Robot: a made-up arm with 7 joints.
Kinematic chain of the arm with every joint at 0, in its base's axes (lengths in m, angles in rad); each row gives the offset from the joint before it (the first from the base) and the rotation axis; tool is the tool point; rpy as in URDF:
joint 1: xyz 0 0 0.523 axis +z
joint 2: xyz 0 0 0 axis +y
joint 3: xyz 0 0 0.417 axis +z
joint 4: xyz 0.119 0 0 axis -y
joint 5: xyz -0.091 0 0.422 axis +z
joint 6: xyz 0 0 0 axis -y
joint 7: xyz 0.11 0 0 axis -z
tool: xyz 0 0 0 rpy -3.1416 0 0
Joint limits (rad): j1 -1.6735..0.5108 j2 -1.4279..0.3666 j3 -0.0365..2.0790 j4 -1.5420..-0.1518 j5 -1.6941..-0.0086 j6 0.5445..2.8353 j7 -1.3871..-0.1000
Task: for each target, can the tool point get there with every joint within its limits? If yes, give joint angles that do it. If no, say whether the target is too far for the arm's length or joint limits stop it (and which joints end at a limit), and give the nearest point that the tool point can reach.
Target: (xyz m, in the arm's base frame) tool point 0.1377 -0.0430 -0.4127
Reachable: no: joint limits stop it (at a limit: joint 1, joint 2, joint 3, joint 4, joint 5, joint 6) | nearest point 0.5034 0.5066 0.2300 | short by 0.921 m
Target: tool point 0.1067 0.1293 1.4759
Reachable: yes | joints -0.1704 -0.0615 0.6132 -0.3726 -0.9552 2.0009 -0.3076
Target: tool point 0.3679 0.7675 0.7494
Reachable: yes | joints -1.4219 -0.9862 1.7880 -1.1678 -1.2808 2.6379 -0.4528
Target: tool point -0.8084 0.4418 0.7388
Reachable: yes | joints 0.0325 -1.2861 1.6779 -0.8781 -1.5331 1.2528 -0.2011
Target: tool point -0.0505 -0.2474 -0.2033
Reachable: no: joint limits stop it (at a limit: joint 1, joint 2, joint 3, joint 4, joint 5, joint 6) | nearest point -0.7041 0.1199 0.2300 | short by 0.866 m
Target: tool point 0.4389 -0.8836 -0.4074
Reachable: no: too far | nearest point 0.3180 -0.6403 0.7088 | short by 1.149 m
